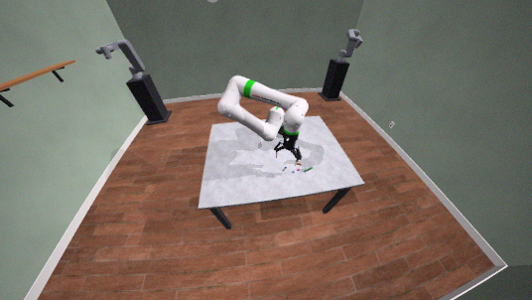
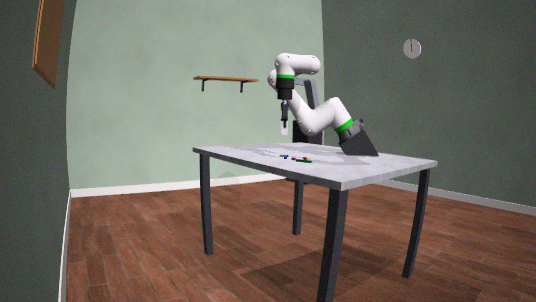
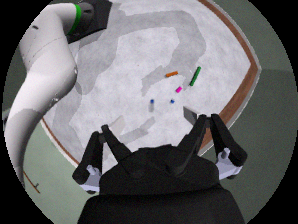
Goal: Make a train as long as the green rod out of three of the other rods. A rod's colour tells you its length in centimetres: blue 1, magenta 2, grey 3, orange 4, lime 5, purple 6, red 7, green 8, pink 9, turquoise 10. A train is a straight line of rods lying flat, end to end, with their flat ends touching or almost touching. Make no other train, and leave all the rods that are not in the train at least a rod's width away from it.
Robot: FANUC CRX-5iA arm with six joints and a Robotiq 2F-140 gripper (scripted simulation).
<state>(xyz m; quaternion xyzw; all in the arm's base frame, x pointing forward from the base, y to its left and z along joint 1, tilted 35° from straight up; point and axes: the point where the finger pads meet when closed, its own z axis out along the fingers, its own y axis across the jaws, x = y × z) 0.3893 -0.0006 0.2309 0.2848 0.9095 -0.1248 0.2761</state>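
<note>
The orange rod lies 13 cm to the left of my hand, 12 cm below it and 2 cm behind it. From my hand the other things lie so: green rod 19 cm to the left, 12 cm below, 4 cm ahead; then grey rod 12 cm below, 1 cm to the right; then magenta rod 12 cm below, 10 cm to the left, 3 cm ahead.
</note>
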